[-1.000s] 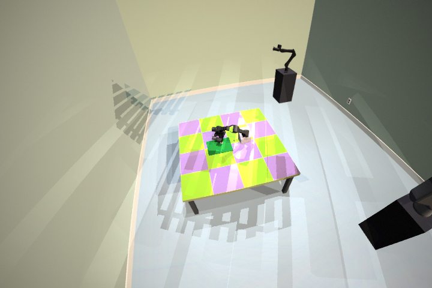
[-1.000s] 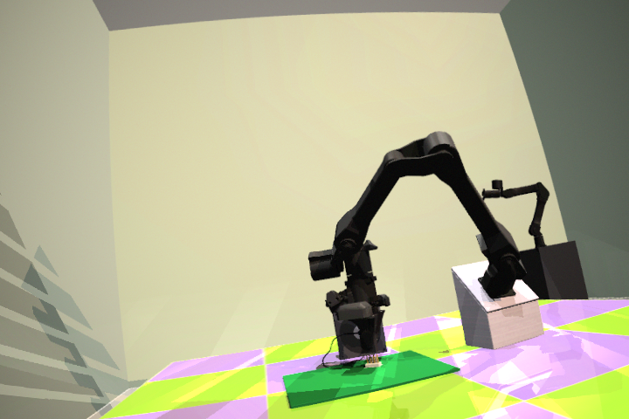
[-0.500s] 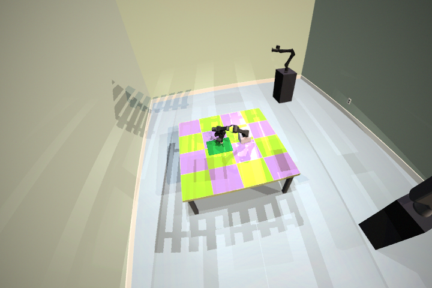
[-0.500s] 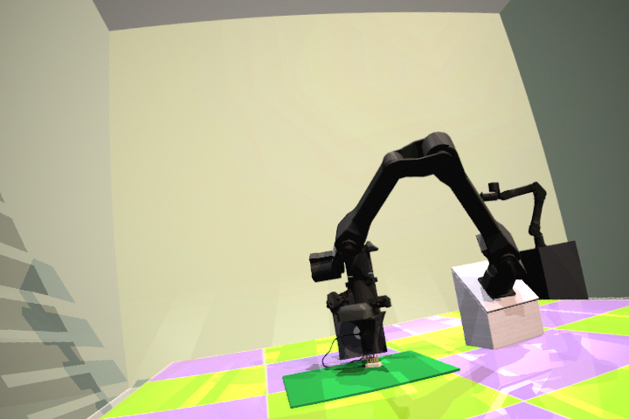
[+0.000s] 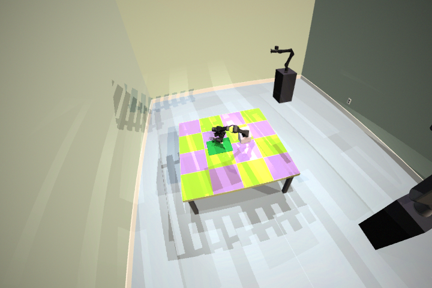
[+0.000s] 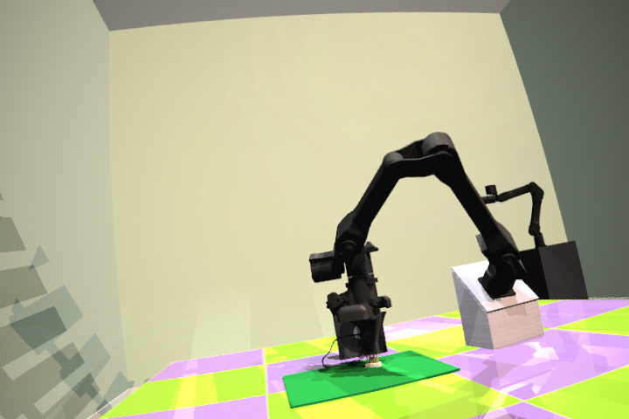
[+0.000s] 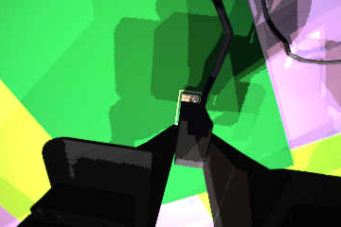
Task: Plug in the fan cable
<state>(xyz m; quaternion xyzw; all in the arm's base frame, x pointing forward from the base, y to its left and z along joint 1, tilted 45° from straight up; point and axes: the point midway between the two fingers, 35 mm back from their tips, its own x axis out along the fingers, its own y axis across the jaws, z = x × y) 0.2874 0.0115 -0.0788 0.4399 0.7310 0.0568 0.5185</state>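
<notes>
Now: the black fan plug 10 mm above my gripper tip. From my gripper tip the other things lie so: fan (150 mm to the right, 20 mm behind, 20 mm above); green board (60 mm below, 40 mm to the left, 40 mm ahead); four-pin header (40 mm below, 10 mm ahead).
</notes>
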